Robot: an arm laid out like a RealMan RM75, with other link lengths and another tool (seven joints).
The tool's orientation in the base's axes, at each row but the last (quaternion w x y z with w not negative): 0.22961, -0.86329, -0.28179, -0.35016; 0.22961, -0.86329, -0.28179, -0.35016; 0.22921, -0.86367, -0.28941, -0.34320; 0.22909, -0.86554, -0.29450, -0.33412; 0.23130, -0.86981, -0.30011, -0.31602; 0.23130, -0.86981, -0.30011, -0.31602; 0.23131, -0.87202, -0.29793, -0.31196; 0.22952, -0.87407, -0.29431, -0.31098; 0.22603, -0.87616, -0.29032, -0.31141
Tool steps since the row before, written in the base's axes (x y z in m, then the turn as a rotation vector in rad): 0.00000, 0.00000, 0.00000, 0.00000, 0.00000, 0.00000; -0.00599, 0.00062, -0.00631, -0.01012, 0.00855, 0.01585; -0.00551, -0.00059, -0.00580, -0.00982, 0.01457, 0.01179; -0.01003, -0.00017, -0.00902, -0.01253, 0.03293, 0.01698; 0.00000, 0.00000, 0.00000, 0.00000, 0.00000, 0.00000; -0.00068, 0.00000, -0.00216, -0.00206, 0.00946, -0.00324; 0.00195, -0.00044, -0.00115, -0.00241, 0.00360, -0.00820; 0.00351, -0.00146, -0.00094, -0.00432, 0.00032, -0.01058; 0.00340, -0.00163, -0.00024, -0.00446, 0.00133, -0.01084
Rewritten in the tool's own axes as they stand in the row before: 0.00000, 0.00000, 0.00000, 0.00000, 0.00000, 0.00000; -0.00800, -0.00308, 0.00162, 0.00839, -0.01600, -0.01002; -0.00770, -0.00205, 0.00094, 0.00768, -0.01938, -0.00363; -0.01255, -0.00472, 0.00151, 0.01630, -0.03546, 0.00258; 0.00000, 0.00000, 0.00000, 0.00000, 0.00000, 0.00000; -0.00191, 0.00000, 0.00122, 0.00005, -0.00743, 0.00700; 0.00027, 0.00186, 0.00134, -0.00575, -0.00239, 0.00687; 0.00104, 0.00357, 0.00124, -0.00980, -0.00076, 0.00584; 0.00141, 0.00345, 0.00064, -0.00969, -0.00153, 0.00655
